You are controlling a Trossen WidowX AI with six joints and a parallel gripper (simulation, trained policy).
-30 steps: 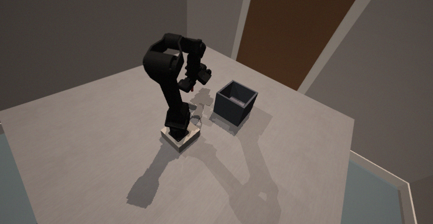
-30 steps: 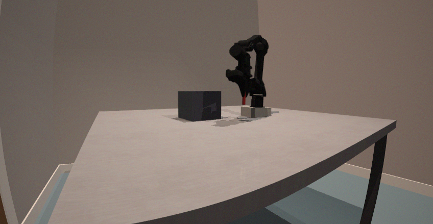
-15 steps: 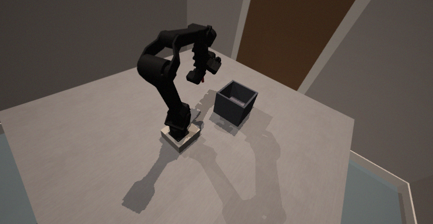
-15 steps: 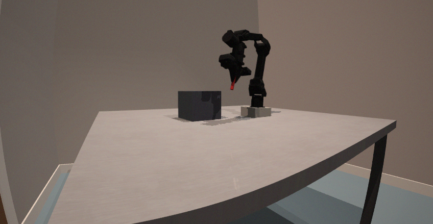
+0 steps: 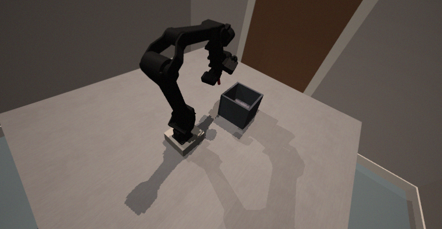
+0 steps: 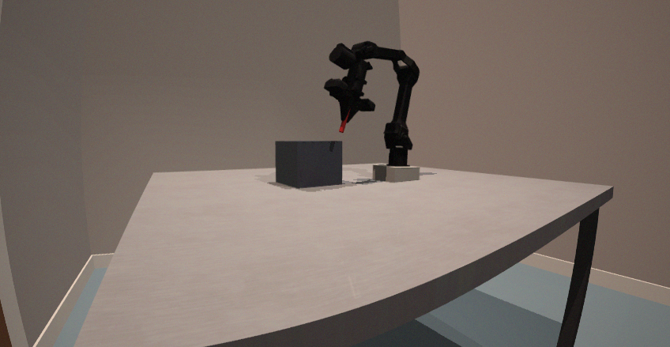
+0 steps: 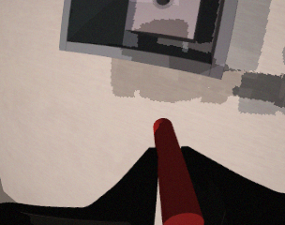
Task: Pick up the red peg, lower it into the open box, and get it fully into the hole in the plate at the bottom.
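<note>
Now: the plate 150 mm below my gripper tip, 120 mm to the right of it and 60 mm ahead of it. Also, from my gripper tip: red peg (10 mm above).
</note>
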